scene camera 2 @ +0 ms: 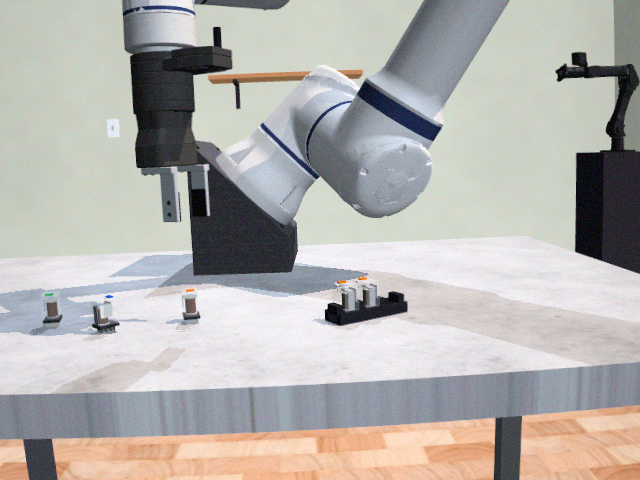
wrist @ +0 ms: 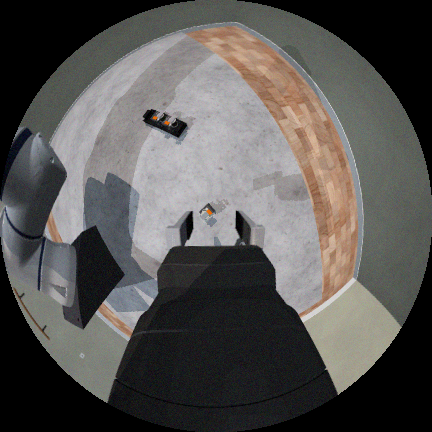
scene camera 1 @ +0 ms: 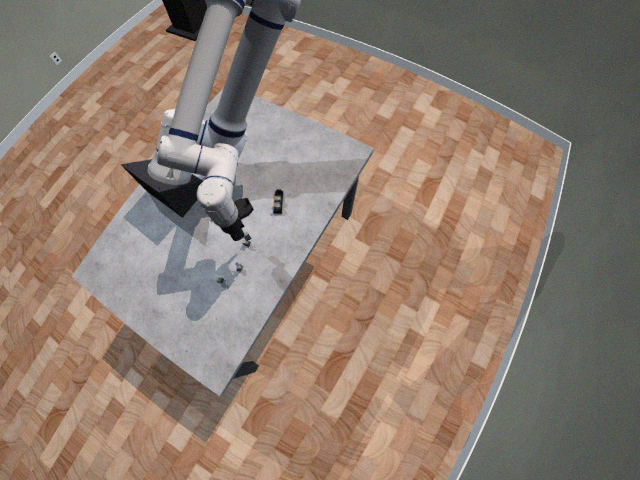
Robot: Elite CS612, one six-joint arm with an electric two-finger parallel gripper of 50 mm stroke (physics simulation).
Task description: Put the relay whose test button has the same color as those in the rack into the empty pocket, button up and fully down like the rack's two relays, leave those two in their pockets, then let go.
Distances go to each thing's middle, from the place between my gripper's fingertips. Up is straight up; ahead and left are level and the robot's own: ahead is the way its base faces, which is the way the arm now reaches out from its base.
Labels:
The blue-button relay (scene camera 2: 104, 310) lies 10 mm ahead of my hand, 110 mm to the right of it and 110 mm below it. Round my hand: black rack (scene camera 2: 394, 304): 10 mm behind, 220 mm to the left, 120 mm below.

